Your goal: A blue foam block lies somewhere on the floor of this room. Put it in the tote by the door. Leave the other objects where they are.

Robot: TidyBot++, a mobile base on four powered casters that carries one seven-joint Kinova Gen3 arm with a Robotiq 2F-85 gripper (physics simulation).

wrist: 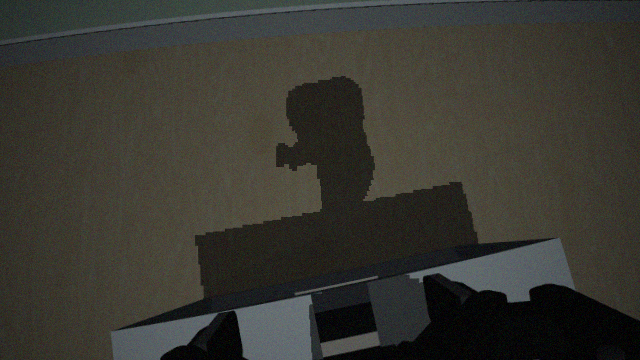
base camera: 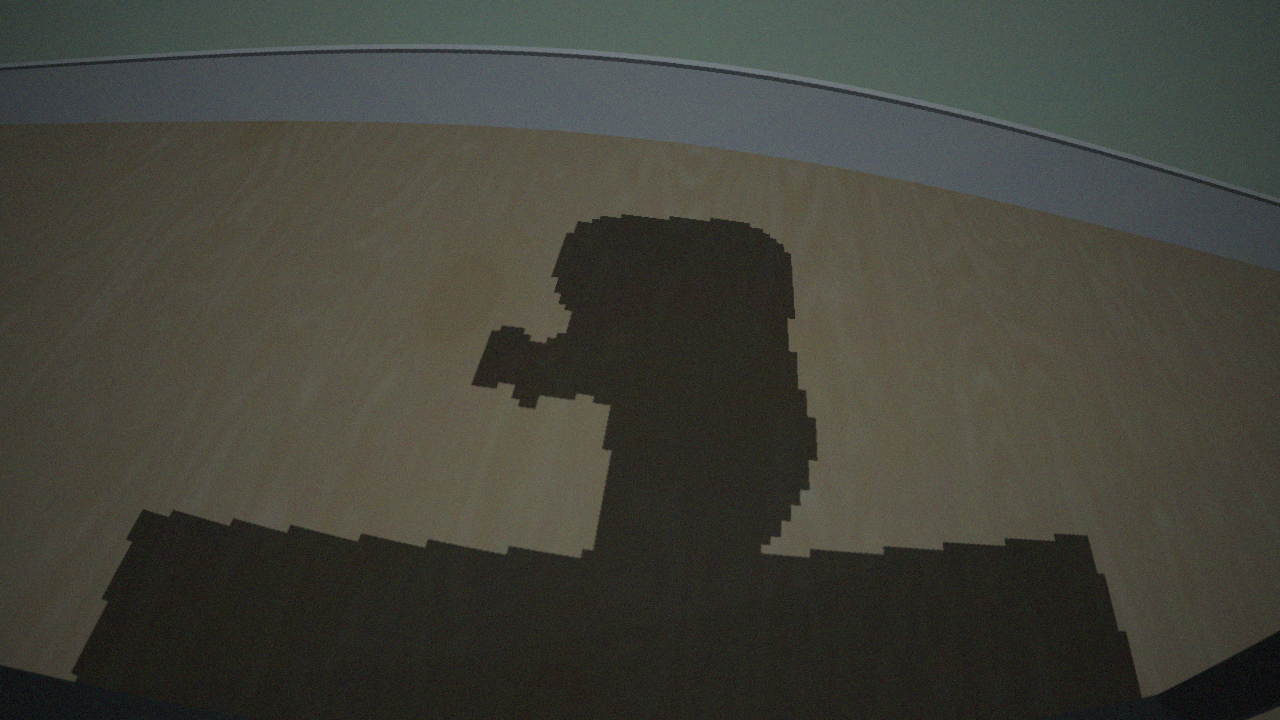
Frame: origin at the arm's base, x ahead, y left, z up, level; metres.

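Where they show: gripper, fingertip midpoint: (wrist: 333, 315).
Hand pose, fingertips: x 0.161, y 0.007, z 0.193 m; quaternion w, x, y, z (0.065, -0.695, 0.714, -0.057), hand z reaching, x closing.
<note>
After its pixels a point has its place.
My gripper (wrist: 333, 315) @[z 0.193, x 0.161, y 0.007 m] is open and empty, its two dark fingers wide apart at the bottom of the wrist view. It hangs over the robot's own pale base (wrist: 275, 320) @[z -0.014, x 0.132, y 0.071 m]. The blue foam block does not show in either view. The tote and the door do not show in either view.
A wooden floor (base camera: 268, 429) @[z -0.397, x 0.355, y 0.214 m] (wrist: 125, 175) @[z -0.397, x 0.457, y 0.438 m] carries the dark shadow (base camera: 680, 358) @[z -0.397, x 0.431, y -0.057 m] (wrist: 335, 130) @[z -0.397, x 0.461, y -0.071 m] of the robot. A grey baseboard (base camera: 402, 87) @[z -0.353, x 0.769, y 0.220 m] (wrist: 250, 25) @[z -0.346, x 0.750, y 0.078 m] runs along a green wall (base camera: 984, 44) @[z -0.234, x 0.706, y -0.353 m] (wrist: 50, 17) @[z -0.257, x 0.824, y 0.523 m] ahead.
</note>
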